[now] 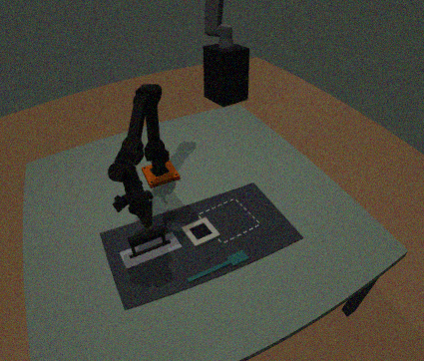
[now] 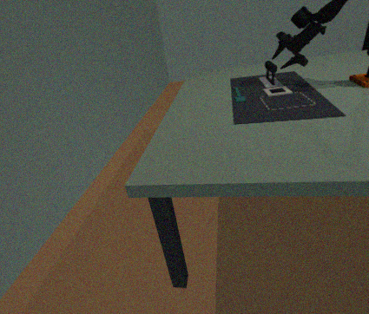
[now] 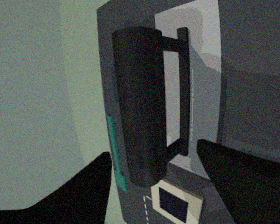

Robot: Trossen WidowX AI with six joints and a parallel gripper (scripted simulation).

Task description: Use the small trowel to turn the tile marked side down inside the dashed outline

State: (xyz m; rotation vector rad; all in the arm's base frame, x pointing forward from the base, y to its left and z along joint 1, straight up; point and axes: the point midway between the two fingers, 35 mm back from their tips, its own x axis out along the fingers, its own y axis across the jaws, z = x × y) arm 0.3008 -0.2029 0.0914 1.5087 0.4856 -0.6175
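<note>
The dark mat is 14 cm to the left of my gripper tip, 10 cm below it and 7 cm ahead of it. Round my gripper tip: white tile (16 cm to the left, 8 cm below, 5 cm ahead); then teal trowel (21 cm ahead, 14 cm to the left, 8 cm below).
</note>
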